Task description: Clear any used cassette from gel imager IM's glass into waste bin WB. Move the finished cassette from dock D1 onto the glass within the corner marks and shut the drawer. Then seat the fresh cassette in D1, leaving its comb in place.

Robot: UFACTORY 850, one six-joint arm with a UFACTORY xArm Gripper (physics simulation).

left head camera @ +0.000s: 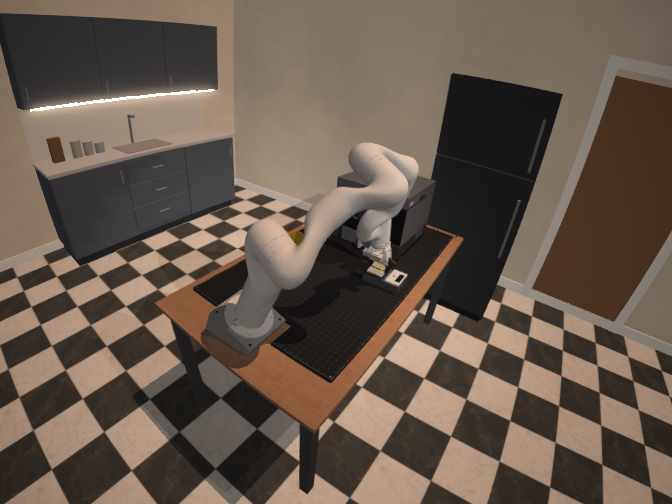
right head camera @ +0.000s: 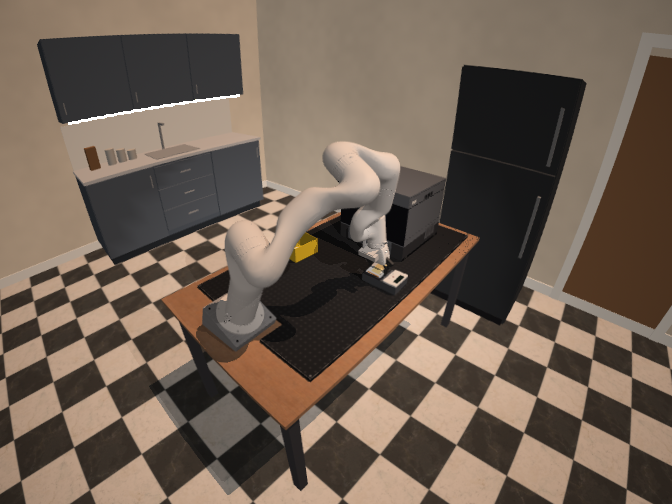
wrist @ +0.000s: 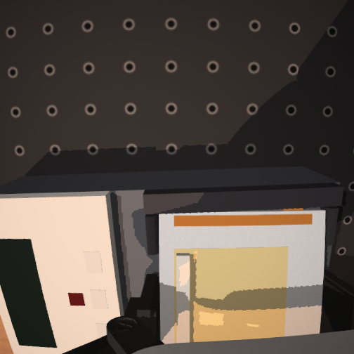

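My gripper (left head camera: 380,261) (right head camera: 381,261) (wrist: 236,299) is shut on a white-framed gel cassette (left head camera: 375,269) (right head camera: 374,270) (wrist: 305,232) with an orange top stripe and a yellow window. A pale upright strip shows at the window's left; I cannot tell if it is a comb. The cassette is at the dark bay of dock D1 (left head camera: 384,284) (right head camera: 382,284) (wrist: 175,180). In the wrist view the dock's edges look slanted against the cassette. Whether it is seated or slightly raised is unclear. The gel imager (left head camera: 419,218) (right head camera: 423,218) stands behind; its glass is hidden by my arm.
The yellow waste bin (left head camera: 297,237) (right head camera: 305,249) stands on the left side of the black perforated mat (left head camera: 336,330) (right head camera: 314,336) (wrist: 150,87), partly hidden by my arm. The dock's white control panel (left head camera: 395,277) (right head camera: 395,278) (wrist: 65,225) lies beside the cassette.
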